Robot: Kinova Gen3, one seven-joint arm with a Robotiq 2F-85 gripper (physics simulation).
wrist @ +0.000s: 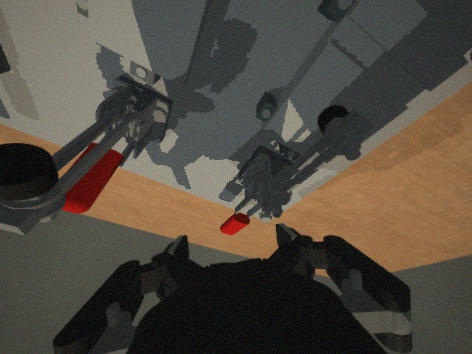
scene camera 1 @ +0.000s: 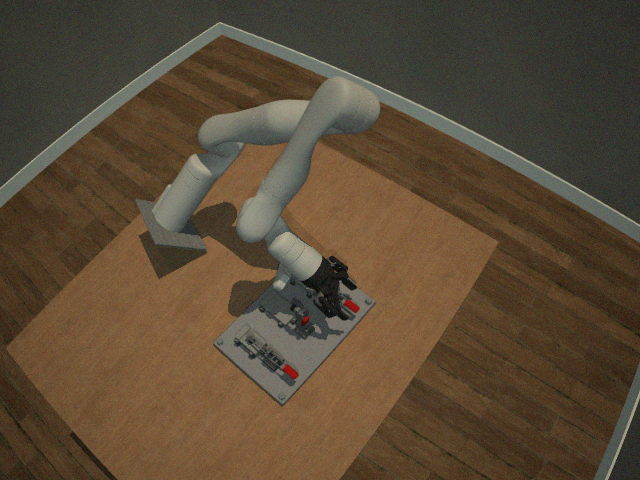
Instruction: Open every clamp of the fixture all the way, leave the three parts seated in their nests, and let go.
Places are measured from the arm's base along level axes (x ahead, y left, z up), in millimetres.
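Pixels of known places: gripper, between the fingertips: (wrist: 232, 239) (scene camera 1: 351, 303); arm's base, origin of its link: (scene camera 1: 168, 220).
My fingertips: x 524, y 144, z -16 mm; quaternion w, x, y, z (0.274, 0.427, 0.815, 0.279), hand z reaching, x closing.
For each thing: its top centre in the pictures, then the offset to it from my fingertips. "spot": a spot on its surface instead. Level surfaces: height alone.
- front clamp's red handle, centre of its top: (scene camera 1: 289, 370) 3 mm ahead, 220 mm right, 5 mm down
- middle clamp's red handle, centre of its top: (wrist: 62, 208) (scene camera 1: 305, 318) 46 mm back, 111 mm right, 33 mm up
- black round pad, a spot on its surface: (wrist: 27, 170) spot: 86 mm back, 107 mm right, 40 mm up
- far clamp's red handle, centre of its top: (wrist: 234, 229) (scene camera 1: 351, 304) 1 mm back, 0 mm left, 10 mm down
- wooden table, height of its surface: 67 mm down
The grey fixture plate (scene camera 1: 258, 382) (wrist: 200, 175) carries three clamps. The front clamp's red handle (scene camera 1: 290, 371) lies low and points outward. The middle clamp's red handle (scene camera 1: 305, 320) (wrist: 95, 177) stands raised; in the wrist view a black round pad (wrist: 27, 170) on this clamp is close to the camera. The far clamp's red handle (scene camera 1: 351, 305) (wrist: 235, 224) points outward. My gripper (scene camera 1: 351, 301) (wrist: 232, 239) is open and empty above the far clamp; that handle appears just beyond the gap between its fingertips. The parts in their nests are small and dark; their seating is hard to make out.
The fixture stands on a wooden table (scene camera 1: 170, 382) (wrist: 420, 170), near its right edge. The raised middle clamp stands left of my fingers in the wrist view. The arm's wrist hangs over the plate's far side and hides some of it. Bolts mark the plate's corners.
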